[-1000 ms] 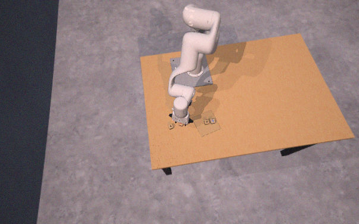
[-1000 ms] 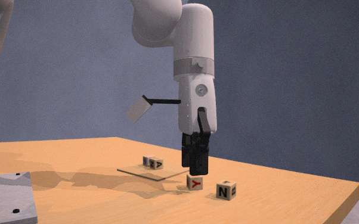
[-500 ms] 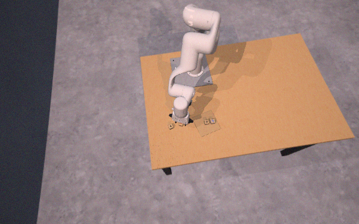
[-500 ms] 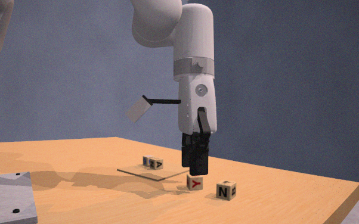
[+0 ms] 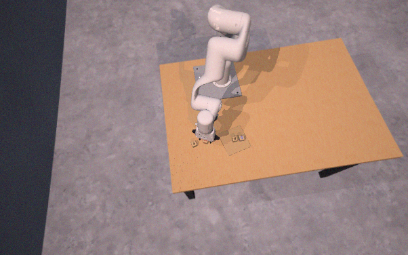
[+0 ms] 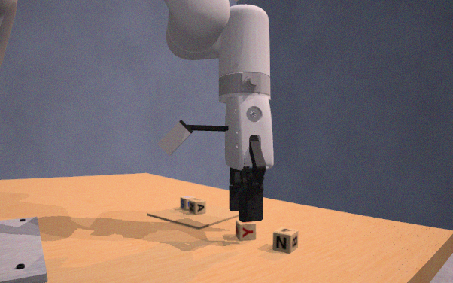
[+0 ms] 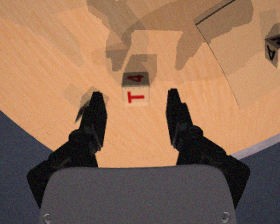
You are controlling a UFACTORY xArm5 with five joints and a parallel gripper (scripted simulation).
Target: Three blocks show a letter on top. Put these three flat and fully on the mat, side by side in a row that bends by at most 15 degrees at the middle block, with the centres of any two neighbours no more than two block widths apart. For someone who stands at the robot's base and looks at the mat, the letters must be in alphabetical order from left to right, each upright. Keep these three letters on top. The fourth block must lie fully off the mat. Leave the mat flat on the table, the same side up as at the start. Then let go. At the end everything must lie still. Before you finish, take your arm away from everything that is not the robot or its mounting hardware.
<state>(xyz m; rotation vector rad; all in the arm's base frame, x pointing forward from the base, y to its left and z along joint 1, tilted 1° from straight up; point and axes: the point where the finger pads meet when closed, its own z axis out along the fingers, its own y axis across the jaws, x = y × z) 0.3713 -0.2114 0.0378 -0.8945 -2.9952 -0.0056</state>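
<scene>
Right now my hand is 40 mm above the red-lettered block. From my hand the other things lie so: blue-lettered block: 50 mm ahead, 200 mm to the left, 30 mm below; black-lettered block: 70 mm to the right, 40 mm below; thin tan mat: 40 mm ahead, 160 mm to the left, 50 mm below.
</scene>
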